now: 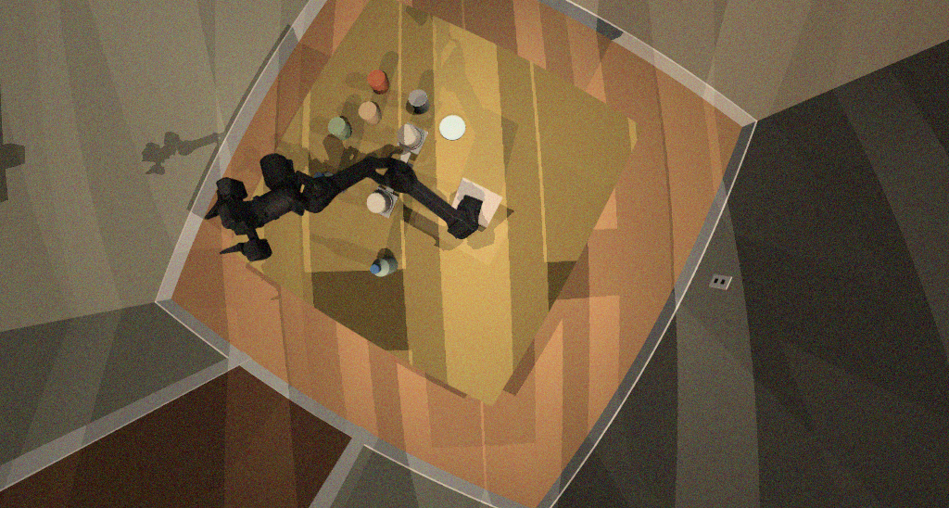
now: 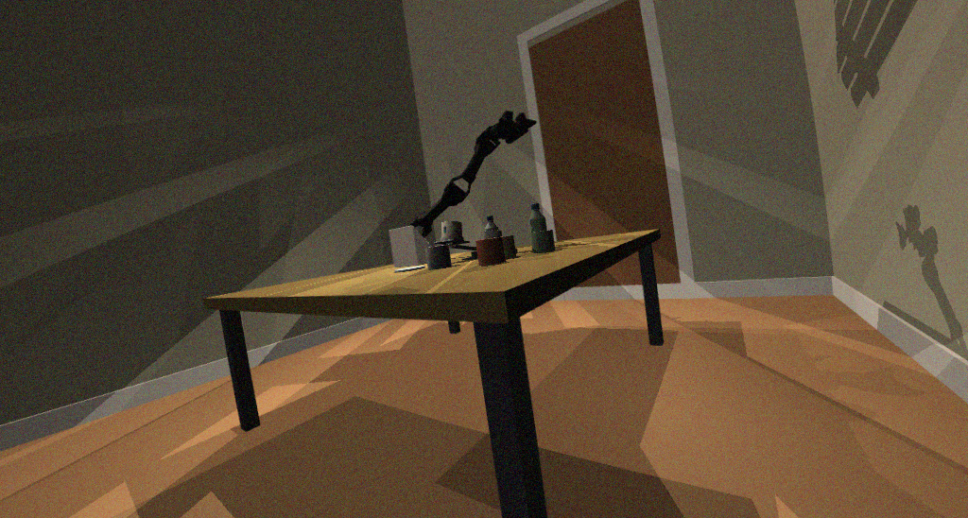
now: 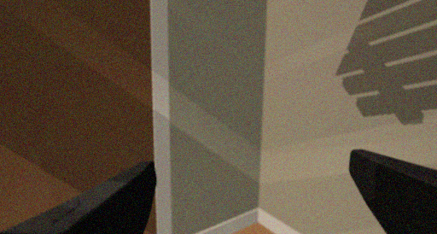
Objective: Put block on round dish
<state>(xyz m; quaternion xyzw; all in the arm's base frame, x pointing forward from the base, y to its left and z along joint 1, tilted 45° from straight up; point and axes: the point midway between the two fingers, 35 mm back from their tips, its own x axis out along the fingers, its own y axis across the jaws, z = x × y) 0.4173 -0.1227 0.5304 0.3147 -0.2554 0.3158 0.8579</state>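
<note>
Now: the cup 470 mm below my gripper tip, 180 mm to the right of it and 160 mm behind it. Round my gripper tip: red cylinder (640 mm to the right, 490 mm below, 20 mm ahead); round light-blue dish (570 mm to the right, 520 mm below, 300 mm behind).
</note>
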